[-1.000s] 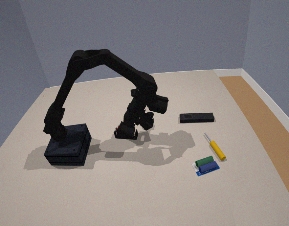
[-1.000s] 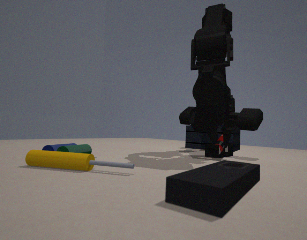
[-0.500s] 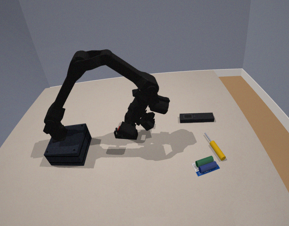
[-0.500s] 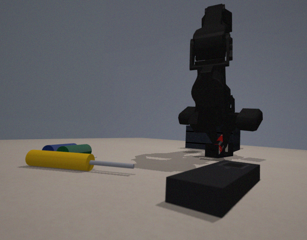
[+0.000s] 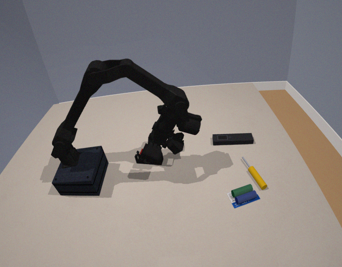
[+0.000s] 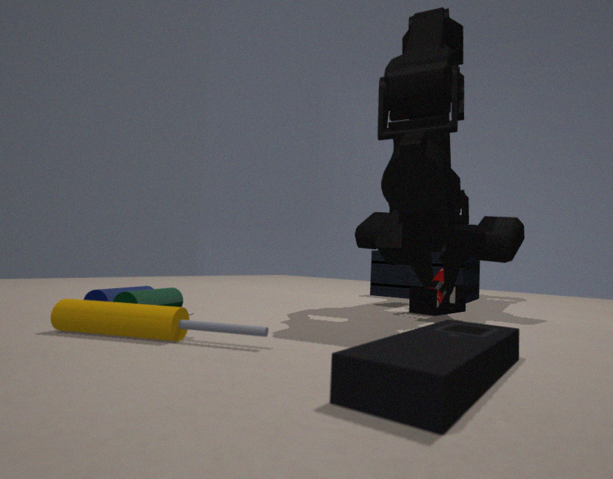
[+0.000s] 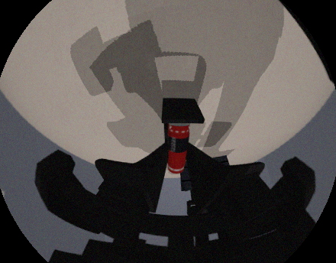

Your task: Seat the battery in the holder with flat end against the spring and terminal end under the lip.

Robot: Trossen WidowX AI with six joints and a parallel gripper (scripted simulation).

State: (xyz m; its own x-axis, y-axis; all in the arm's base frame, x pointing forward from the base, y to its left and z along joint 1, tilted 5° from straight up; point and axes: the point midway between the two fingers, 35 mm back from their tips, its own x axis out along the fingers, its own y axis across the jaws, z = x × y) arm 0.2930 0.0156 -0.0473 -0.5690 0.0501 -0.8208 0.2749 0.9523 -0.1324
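Right now the battery is 1 cm above my gripper tip. Also, from my gripper tip: black box (33 cm ahead, 3 cm to the left, 1 cm below); then yellow-handled screwdriver (34 cm ahead, 14 cm to the right, 1 cm below).
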